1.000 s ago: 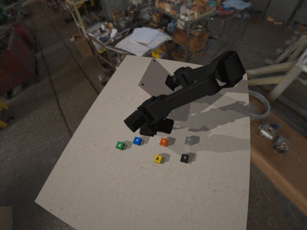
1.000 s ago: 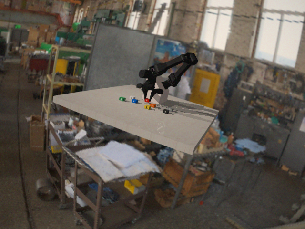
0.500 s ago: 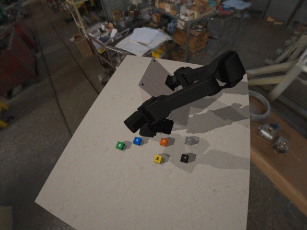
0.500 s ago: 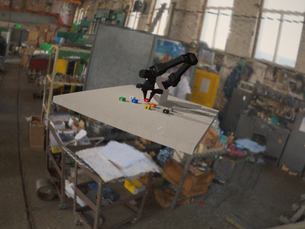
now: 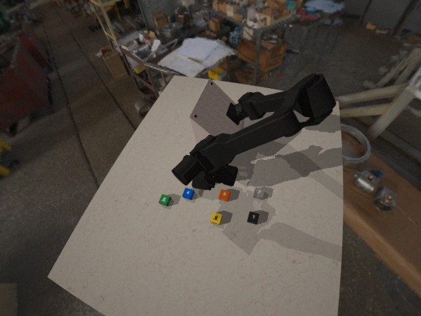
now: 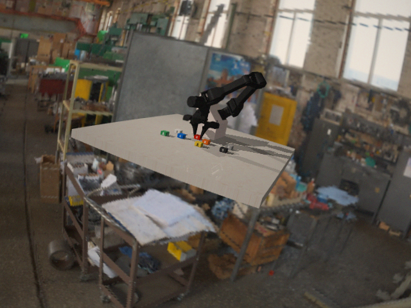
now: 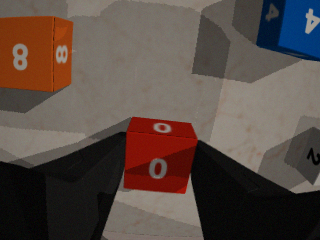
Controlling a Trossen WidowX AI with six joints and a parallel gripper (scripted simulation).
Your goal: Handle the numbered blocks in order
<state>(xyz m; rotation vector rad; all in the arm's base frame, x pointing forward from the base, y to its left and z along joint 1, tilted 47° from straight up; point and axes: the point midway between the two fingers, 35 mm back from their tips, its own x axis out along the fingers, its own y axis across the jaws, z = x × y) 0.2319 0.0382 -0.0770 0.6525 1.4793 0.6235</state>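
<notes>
Right now my gripper tip is 10 mm past the red block. The rest, counted from my gripper tip: white block 110 mm to the right; then orange block 40 mm ahead, 70 mm to the left; then blue block 70 mm ahead, 60 mm to the right.
</notes>
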